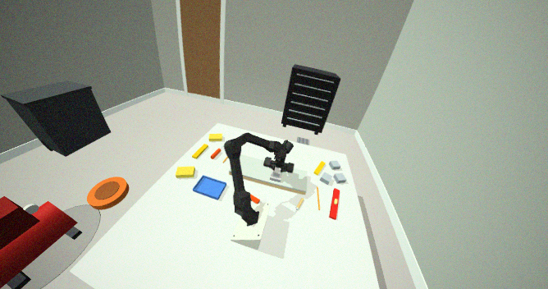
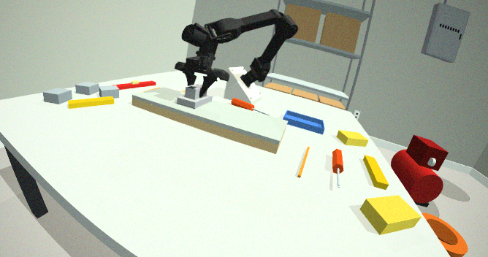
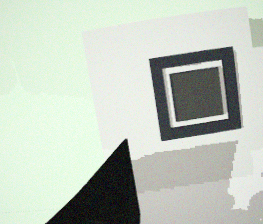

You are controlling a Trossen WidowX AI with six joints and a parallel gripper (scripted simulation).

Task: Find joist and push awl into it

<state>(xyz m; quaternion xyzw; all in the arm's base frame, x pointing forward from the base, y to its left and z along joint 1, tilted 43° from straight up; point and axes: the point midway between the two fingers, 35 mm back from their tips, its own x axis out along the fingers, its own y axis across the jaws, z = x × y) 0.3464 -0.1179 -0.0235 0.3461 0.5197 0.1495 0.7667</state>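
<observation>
The blue tray is 18 cm behind my gripper tip, 40 cm to the left of it and 5 cm below it. Round my gripper tip: stud finder (1 cm ahead, 2 cm above); then awl (22 cm behind, 14 cm to the right, 6 cm below); then red level (16 cm behind, 39 cm to the right, 5 cm below).
</observation>
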